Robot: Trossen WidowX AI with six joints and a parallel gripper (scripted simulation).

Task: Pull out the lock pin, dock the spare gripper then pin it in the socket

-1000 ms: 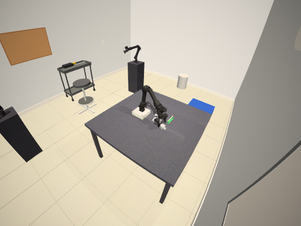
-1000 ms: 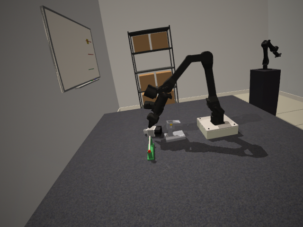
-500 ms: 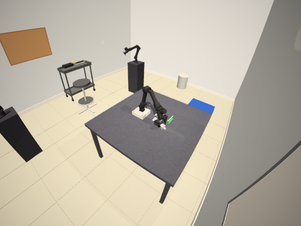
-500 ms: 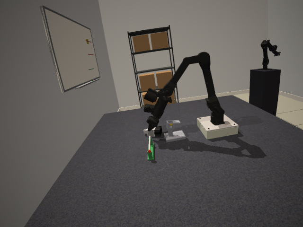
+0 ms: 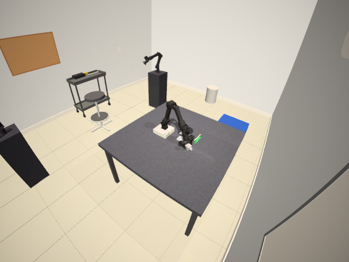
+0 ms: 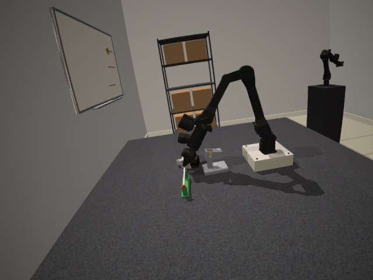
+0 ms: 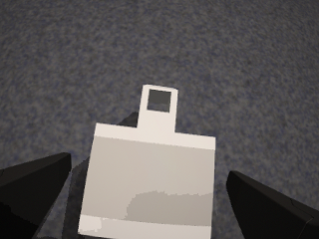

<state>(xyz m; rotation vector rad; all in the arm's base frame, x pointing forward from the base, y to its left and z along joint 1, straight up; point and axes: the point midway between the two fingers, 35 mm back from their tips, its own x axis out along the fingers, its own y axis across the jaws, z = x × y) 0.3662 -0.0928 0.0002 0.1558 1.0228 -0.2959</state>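
My gripper tip is now 10 mm past the spare gripper. From my gripper tip the other things lie so: grey mount (120 mm behind, 90 mm to the left, 30 mm above); green cradle (190 mm to the left, 20 mm ahead).
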